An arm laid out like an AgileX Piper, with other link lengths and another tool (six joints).
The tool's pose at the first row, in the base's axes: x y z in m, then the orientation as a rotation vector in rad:
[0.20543, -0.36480, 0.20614, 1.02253, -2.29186, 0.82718]
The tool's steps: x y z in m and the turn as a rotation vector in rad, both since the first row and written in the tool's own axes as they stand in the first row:
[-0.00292, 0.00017, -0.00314, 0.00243, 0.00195, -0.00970]
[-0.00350, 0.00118, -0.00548, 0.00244, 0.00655, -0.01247]
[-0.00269, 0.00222, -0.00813, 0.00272, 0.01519, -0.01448]
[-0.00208, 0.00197, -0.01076, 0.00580, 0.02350, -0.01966]
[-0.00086, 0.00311, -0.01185, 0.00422, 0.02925, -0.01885]
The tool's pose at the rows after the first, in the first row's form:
[0.20763, -0.36112, 0.20639, 1.03266, -2.28304, 0.82690]
[0.20763, -0.35868, 0.20731, 1.03267, -2.27728, 0.82731]
[0.20683, -0.35667, 0.20933, 1.02941, -2.26863, 0.82968]
[0.20715, -0.35527, 0.21163, 1.03091, -2.25751, 0.83405]
[0.20574, -0.35449, 0.21280, 1.02570, -2.25358, 0.83432]

